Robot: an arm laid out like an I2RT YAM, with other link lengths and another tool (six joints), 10 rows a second.
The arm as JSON. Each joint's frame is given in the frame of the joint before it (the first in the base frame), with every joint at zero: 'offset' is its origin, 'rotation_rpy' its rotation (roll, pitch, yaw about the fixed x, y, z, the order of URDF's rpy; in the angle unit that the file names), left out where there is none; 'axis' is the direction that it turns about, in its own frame. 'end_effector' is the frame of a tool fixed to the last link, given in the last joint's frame.
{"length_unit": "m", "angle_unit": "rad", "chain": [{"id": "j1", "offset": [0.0, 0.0, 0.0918], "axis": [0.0, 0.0, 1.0]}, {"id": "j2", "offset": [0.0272, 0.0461, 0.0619], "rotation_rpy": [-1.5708, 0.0, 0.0], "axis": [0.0, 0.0, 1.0]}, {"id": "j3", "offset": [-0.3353, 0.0, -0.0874], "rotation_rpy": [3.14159, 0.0, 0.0], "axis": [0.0, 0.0, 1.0]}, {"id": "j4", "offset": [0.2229, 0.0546, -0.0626], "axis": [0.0, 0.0, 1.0]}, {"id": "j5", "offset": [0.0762, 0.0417, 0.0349], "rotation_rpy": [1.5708, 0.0, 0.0], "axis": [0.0, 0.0, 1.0]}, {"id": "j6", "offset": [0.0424, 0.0, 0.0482], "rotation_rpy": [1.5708, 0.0, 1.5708], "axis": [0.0, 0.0, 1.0]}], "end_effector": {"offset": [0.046, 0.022, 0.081], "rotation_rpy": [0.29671, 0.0, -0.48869]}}
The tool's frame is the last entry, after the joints.
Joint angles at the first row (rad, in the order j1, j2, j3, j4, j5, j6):
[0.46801 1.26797 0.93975 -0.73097 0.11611 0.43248]
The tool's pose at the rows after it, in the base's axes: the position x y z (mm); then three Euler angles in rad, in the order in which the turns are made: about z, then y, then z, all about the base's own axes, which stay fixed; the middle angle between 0 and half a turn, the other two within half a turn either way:
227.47 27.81 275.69 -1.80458 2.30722 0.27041
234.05 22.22 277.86 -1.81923 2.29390 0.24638
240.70 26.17 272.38 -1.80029 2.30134 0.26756
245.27 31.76 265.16 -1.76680 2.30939 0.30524
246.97 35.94 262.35 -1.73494 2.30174 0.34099
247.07 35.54 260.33 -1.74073 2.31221 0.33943
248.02 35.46 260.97 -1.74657 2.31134 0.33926
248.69 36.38 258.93 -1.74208 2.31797 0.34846
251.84 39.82 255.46 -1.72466 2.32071 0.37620
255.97 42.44 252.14 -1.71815 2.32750 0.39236
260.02 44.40 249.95 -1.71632 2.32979 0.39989
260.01 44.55 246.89 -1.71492 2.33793 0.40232
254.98 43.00 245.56 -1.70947 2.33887 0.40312
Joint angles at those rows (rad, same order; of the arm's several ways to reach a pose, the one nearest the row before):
[0.40804 1.27709 0.99442 -0.75509 0.13852 0.38349]
[0.37836 1.28543 1.00231 -0.74014 0.14140 0.36359]
[0.37430 1.31233 0.99958 -0.71579 0.12207 0.36048]
[0.37431 1.33490 0.98944 -0.68893 0.09241 0.36050]
[0.37431 1.33816 0.98135 -0.66870 0.06509 0.36012]
[0.37432 1.34459 0.97897 -0.67023 0.06727 0.35610]
[0.37429 1.34609 0.98170 -0.67036 0.06907 0.35061]
[0.37428 1.35275 0.97969 -0.66798 0.06291 0.34706]
[0.37429 1.36653 0.97698 -0.65370 0.04385 0.33980]
[0.37429 1.38553 0.97857 -0.64283 0.03394 0.33200]
[0.37428 1.40123 0.98132 -0.63204 0.02971 0.32719]
[0.37429 1.40760 0.97491 -0.62739 0.02831 0.32631]
[0.37428 1.39288 0.95898 -0.62736 0.02636 0.33081]

